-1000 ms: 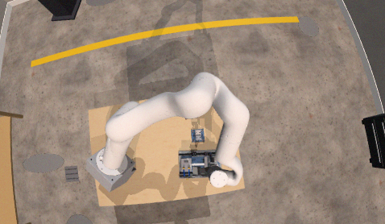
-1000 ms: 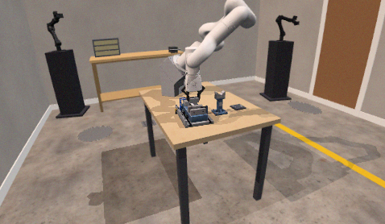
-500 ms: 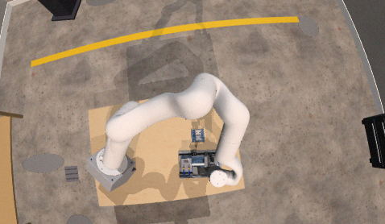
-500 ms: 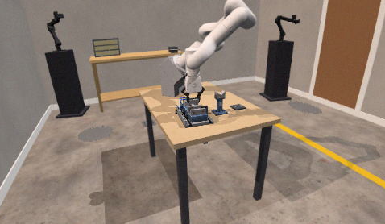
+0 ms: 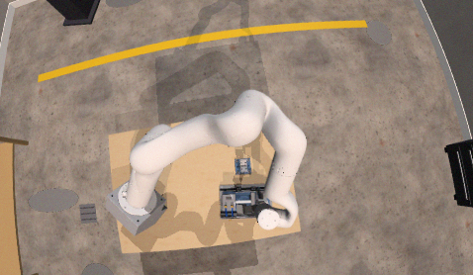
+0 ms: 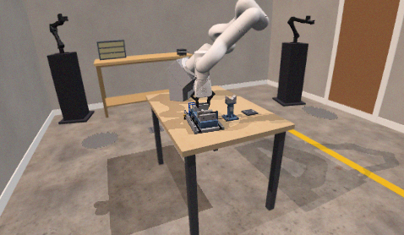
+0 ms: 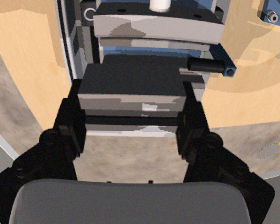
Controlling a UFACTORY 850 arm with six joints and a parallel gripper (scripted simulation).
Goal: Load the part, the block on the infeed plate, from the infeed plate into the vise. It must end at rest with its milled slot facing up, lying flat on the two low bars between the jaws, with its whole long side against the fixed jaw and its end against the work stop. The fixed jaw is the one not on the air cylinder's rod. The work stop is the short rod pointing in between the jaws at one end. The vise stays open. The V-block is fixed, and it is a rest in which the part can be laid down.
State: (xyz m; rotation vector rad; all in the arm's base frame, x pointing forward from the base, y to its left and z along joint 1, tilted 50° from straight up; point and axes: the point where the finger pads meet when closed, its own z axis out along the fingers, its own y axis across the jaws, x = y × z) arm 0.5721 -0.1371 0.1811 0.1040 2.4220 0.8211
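Right now the grey vise jaw is 7 cm below my hand, 3 cm behind it and 2 cm to the left of it. From my hand the other things lie so: white cylinder rod (9 cm behind, 7 cm below, 1 cm to the left); work stop (7 cm to the left, 6 cm below, 1 cm behind); part (1 cm below).
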